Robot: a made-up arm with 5 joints. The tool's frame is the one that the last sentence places.
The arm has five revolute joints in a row. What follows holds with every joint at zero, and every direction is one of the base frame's. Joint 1 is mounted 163 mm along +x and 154.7 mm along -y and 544.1 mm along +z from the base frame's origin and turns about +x. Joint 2 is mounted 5.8 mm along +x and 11.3 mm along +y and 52.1 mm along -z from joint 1 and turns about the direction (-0.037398, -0.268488, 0.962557). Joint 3 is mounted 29.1 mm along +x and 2.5 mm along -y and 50.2 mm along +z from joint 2 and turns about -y. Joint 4 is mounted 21.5 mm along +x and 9 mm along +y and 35.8 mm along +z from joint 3 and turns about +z. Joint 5 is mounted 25.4 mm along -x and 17 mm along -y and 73.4 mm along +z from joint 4 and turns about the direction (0.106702, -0.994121, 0.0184). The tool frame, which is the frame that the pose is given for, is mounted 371 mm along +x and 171.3 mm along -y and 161.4 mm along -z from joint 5; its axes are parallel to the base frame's.
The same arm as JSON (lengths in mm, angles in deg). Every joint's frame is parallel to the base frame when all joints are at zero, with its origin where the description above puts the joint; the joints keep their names.
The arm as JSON. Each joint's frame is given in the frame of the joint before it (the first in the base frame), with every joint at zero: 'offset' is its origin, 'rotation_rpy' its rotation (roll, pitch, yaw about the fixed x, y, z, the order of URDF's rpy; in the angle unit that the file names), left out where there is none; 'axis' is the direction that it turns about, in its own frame. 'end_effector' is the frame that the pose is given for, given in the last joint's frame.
{"length_unit": "mm", "angle_unit": "deg", "chain": [{"id": "joint 1", "offset": [163.0, -154.7, 544.1], "axis": [1.0, 0.0, 0.0]}, {"id": "joint 2", "offset": [5.8, 11.3, -52.1], "axis": [-0.037398, -0.268488, 0.962557]}, {"id": "joint 3", "offset": [29.1, -2.5, 50.2], "axis": [0.0, -1.0, 0.0]}, {"id": "joint 4", "offset": [21.5, 9.0, 35.8], "axis": [0.0, 0.0, 1.0]}, {"id": "joint 5", "offset": [-25.4, -17.0, 73.4], "axis": [0.106702, -0.994121, 0.0184]}], "end_effector": {"offset": [371.0, -171.3, -161.4]}}
